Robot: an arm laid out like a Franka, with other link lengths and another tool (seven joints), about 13 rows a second.
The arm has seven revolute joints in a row. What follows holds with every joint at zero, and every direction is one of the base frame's. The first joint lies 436.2 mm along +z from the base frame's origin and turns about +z. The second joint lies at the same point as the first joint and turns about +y. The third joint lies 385.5 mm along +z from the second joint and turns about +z. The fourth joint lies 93.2 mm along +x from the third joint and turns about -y. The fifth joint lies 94 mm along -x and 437.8 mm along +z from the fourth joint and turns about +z. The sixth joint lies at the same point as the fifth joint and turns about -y. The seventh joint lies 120.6 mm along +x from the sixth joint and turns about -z. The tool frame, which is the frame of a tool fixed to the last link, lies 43 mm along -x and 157.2 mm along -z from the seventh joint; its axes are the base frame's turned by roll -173.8, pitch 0 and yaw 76.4 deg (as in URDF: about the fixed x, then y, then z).
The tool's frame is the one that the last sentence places.
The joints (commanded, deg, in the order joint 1, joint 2, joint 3, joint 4, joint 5, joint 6, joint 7), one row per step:
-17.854 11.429 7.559 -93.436 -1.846 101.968 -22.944
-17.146 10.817 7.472 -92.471 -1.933 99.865 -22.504
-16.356 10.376 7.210 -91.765 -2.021 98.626 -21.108
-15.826 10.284 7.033 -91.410 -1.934 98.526 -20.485
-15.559 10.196 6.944 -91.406 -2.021 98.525 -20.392
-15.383 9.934 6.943 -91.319 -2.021 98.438 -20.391
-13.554 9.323 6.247 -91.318 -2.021 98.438 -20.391
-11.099 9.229 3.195 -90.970 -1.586 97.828 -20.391
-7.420 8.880 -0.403 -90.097 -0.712 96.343 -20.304
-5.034 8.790 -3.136 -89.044 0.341 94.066 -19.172
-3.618 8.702 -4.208 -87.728 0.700 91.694 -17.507
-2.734 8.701 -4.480 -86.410 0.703 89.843 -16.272
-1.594 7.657 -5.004 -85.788 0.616 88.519 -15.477
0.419 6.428 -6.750 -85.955 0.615 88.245 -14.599
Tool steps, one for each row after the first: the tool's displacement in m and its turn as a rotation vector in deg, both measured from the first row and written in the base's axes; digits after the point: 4 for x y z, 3 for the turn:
-0.0034 0.0083 0.0134 -0.123 0.560 0.166
-0.0052 0.0159 0.0235 -0.381 0.693 -0.706
-0.0041 0.0208 0.0276 -0.426 0.348 -1.001
-0.0040 0.0228 0.0287 -0.555 0.275 -0.898
-0.0045 0.0251 0.0325 -0.624 0.021 -0.728
-0.0043 0.0394 0.0396 -0.886 -0.550 0.412
-0.0060 0.0360 0.0426 -0.933 -0.328 -0.237
-0.0085 0.0423 0.0525 -0.620 -0.091 -0.370
-0.0131 0.0446 0.0603 0.085 0.943 -1.976
-0.0167 0.0522 0.0704 0.290 1.882 -3.313
-0.0185 0.0608 0.0801 0.211 2.423 -3.914
-0.0251 0.0692 0.0961 0.041 2.091 -4.075
-0.0319 0.0742 0.1084 -0.167 1.301 -4.676

